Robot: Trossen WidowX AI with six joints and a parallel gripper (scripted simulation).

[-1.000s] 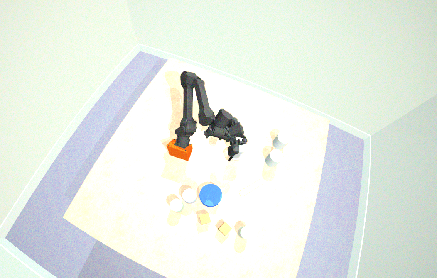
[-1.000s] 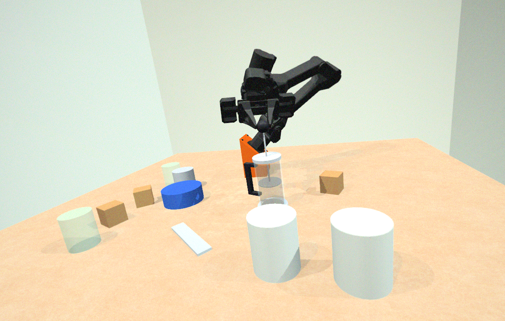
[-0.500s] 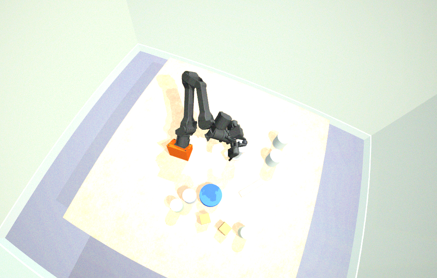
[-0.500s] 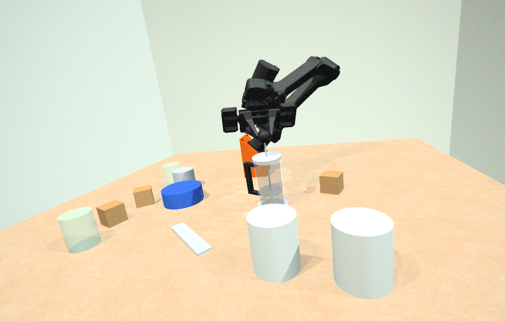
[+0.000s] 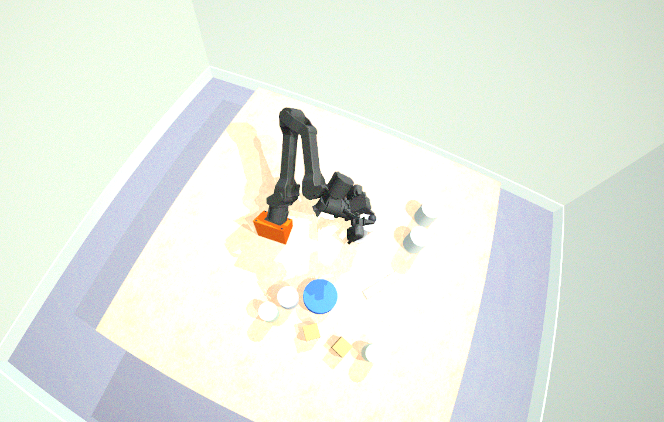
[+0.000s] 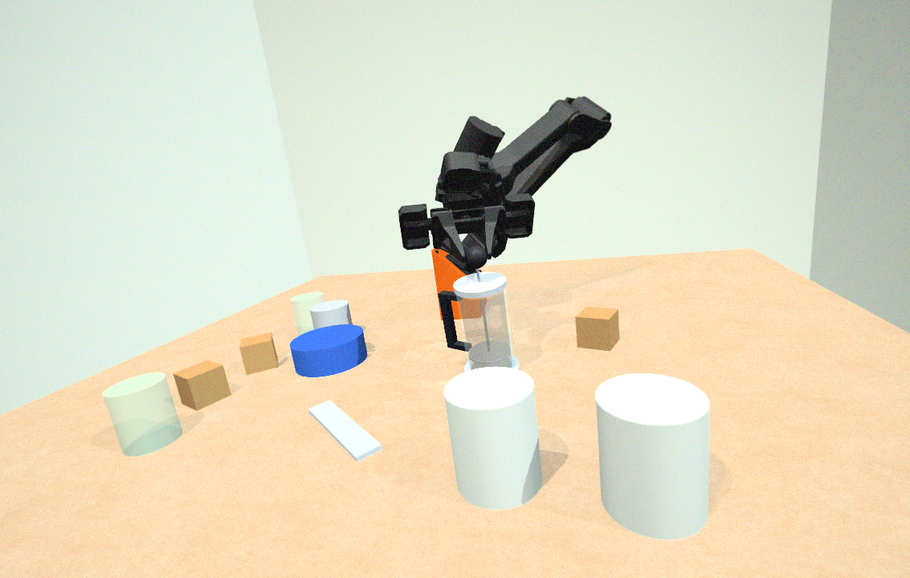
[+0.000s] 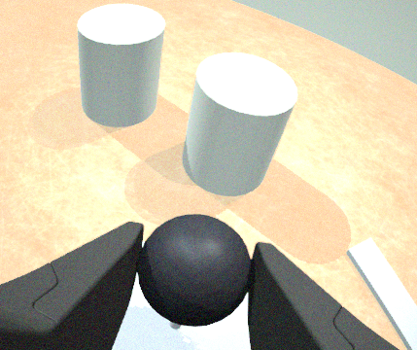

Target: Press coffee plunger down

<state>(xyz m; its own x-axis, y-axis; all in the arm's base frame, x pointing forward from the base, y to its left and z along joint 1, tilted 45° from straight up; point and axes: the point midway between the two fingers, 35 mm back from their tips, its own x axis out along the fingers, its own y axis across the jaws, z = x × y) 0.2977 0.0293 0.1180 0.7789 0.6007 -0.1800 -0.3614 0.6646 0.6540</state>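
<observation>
The glass coffee press is 2 cm behind my gripper tip, 2 cm to the right of it and 8 cm below it. Round my gripper tip: blue disc: 7 cm behind, 29 cm to the right, 15 cm below.
</observation>
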